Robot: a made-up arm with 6 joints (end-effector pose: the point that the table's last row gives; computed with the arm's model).
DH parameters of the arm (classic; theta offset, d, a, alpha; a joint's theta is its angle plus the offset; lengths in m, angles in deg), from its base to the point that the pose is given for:
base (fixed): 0 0.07 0 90
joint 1: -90 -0.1 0.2 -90
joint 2: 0 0.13 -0.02 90
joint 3: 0 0.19 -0.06 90
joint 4: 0 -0.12 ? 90
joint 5: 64.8 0 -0.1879 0
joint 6: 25.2 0.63 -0.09 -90
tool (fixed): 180 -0.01 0 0
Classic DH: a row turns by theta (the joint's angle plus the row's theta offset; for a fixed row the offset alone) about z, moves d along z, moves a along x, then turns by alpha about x.
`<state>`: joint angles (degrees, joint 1 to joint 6).
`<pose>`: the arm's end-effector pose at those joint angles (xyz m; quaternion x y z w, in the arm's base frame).
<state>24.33 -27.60 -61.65 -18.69 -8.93 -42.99</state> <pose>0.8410 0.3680 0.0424 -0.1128 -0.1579 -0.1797 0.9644</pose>
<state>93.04 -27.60 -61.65 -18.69 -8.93 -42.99</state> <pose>0.3311 0.3680 0.8436 0.0083 -0.6746 -0.2120 0.7070</pose>
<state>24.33 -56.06 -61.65 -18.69 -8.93 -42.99</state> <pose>0.8850 0.2538 -0.0551 -0.3413 -0.1819 -0.2365 0.8913</pose>
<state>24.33 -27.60 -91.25 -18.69 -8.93 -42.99</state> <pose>0.8555 0.2279 -0.2451 -0.1197 0.0866 -0.2599 0.9543</pose>
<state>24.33 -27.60 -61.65 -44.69 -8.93 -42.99</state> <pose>0.9021 0.1795 0.2811 0.0518 -0.1988 -0.3239 0.9235</pose>
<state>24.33 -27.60 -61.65 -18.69 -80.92 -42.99</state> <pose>0.6534 0.4888 0.2800 -0.1969 -0.6945 -0.0791 0.6875</pose>
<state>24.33 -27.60 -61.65 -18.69 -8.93 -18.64</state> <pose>0.8398 0.3618 0.0047 -0.0724 0.0490 -0.1994 0.9760</pose>
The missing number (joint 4, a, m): -0.11
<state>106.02 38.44 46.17 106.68 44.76 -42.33</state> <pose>0.2383 -0.1132 0.9673 0.0018 -0.6711 -0.6373 0.3787</pose>
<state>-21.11 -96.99 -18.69 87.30 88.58 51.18</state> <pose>0.1124 -0.4286 0.1719 0.4912 0.0095 0.8551 0.1657</pose>
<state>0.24 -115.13 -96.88 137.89 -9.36 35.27</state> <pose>-0.3976 0.0864 0.4762 0.5528 -0.6275 -0.0232 0.5478</pose>
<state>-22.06 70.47 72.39 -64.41 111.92 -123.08</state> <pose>-0.3178 -0.2393 0.2791 0.7052 -0.5576 -0.2429 0.3642</pose>
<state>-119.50 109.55 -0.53 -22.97 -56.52 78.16</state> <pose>-0.2758 -0.5224 -0.1899 0.6038 0.3808 -0.6880 0.1307</pose>
